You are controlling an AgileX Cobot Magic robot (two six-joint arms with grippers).
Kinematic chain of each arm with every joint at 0, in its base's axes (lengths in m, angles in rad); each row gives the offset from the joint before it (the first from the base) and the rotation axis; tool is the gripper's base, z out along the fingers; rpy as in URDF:
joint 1: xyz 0 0 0.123 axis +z
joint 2: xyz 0 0 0 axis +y
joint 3: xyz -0.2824 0 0.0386 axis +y
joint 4: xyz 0.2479 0 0.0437 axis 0.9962 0 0.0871
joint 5: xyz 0 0 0 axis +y
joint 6: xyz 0.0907 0 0.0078 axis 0.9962 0 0.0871
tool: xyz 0 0 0 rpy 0 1.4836 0
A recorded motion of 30 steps. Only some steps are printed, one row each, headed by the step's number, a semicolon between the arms.
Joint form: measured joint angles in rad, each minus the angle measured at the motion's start. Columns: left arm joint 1, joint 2, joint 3, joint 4, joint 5, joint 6; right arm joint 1, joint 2, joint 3, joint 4, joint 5, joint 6.
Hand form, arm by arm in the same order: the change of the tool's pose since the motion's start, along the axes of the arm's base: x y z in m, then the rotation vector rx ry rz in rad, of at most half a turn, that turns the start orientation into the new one. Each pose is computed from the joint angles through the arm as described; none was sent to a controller.
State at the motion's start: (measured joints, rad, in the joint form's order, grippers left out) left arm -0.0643 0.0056 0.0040 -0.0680 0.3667 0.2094; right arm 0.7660 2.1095 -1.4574 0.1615 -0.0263 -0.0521
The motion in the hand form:
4: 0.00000 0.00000 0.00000 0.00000 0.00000 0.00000; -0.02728 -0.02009 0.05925 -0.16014 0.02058 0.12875
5: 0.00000 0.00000 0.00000 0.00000 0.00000 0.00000; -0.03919 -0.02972 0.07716 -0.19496 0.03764 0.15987
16: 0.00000 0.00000 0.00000 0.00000 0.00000 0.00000; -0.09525 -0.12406 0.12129 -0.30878 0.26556 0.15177
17: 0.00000 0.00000 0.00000 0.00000 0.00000 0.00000; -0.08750 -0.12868 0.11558 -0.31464 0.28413 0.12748
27: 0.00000 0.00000 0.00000 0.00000 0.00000 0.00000; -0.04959 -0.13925 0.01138 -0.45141 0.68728 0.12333
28: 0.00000 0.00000 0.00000 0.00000 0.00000 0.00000; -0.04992 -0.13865 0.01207 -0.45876 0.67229 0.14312
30: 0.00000 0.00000 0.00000 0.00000 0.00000 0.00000; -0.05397 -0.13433 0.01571 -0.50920 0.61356 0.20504
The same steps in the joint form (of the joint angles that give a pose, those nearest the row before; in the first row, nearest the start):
4: 0.0000 0.0000 0.0000 0.0000 0.0000 0.0000; 0.0000 -0.1827 0.0097 0.0000 0.3061 -0.1501
5: 0.0000 0.0000 0.0000 0.0000 0.0000 0.0000; 0.0000 -0.2474 0.0231 0.0019 0.3971 -0.1771
16: 0.0000 0.0000 0.0000 0.0000 0.0000 0.0000; -0.1138 -0.5902 0.2271 0.0499 0.7966 -0.2151
17: 0.0000 0.0000 0.0000 0.0000 0.0000 0.0000; -0.1393 -0.5727 0.2271 0.0498 0.7966 -0.2151
27: 0.0000 0.0000 0.0000 0.0000 0.0000 0.0000; -0.2484 -0.2810 0.2313 0.1359 0.9357 -0.2849
28: 0.0000 0.0000 0.0000 0.0000 0.0000 0.0000; -0.2463 -0.2829 0.2314 0.1359 0.9335 -0.3074
30: 0.0000 0.0000 0.0000 0.0000 0.0000 0.0000; -0.2228 -0.2948 0.2314 0.1001 0.9291 -0.3532

